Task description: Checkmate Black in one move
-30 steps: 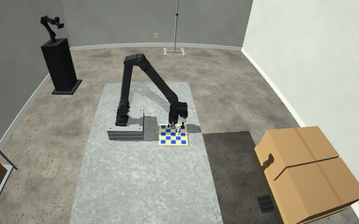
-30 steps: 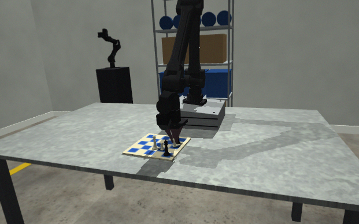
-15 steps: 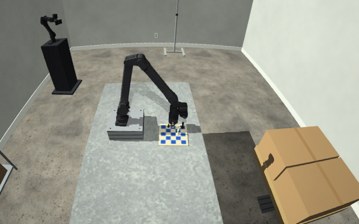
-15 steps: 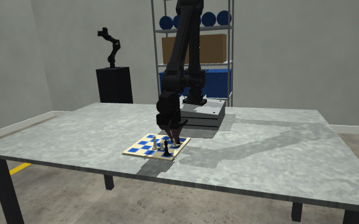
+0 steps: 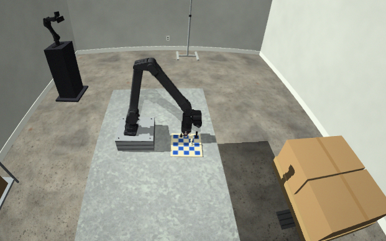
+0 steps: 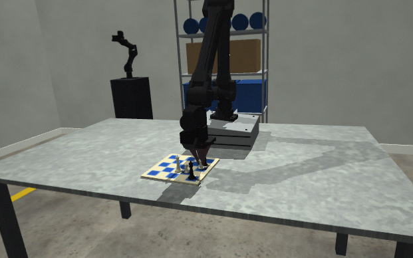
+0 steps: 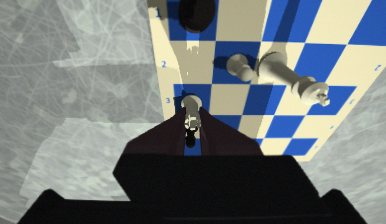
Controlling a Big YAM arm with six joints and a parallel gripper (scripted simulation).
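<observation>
My gripper is now 10 mm above the white crowned piece. Round my hand: white pawn: 40 mm to the right, 40 mm ahead, 10 mm below; then tall black piece: 80 mm ahead, 10 mm above; then black pawn: 30 mm behind, 10 mm below.
</observation>
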